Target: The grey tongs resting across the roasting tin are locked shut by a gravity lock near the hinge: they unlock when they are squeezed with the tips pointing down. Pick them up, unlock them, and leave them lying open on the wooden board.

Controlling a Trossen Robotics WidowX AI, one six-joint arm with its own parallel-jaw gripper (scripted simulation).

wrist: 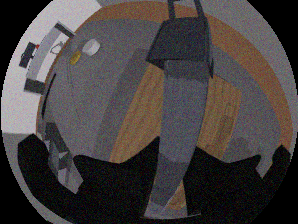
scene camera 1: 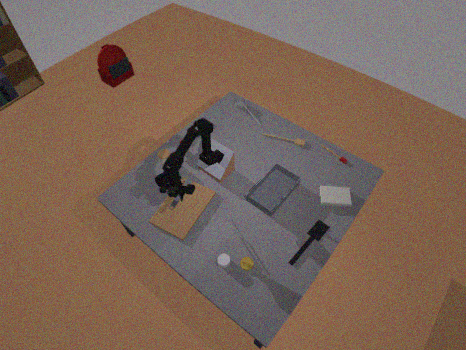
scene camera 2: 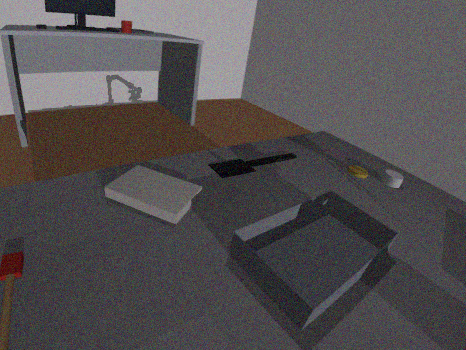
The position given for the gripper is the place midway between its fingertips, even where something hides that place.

Note:
In view: the gripper (wrist: pixel 169 141), a white block (scene camera 2: pixel 152 192), a black spatula (scene camera 2: pixel 225 169) and a wooden board (scene camera 1: pixel 179 221).
The wooden board also shows in the wrist view (wrist: pixel 142 123).

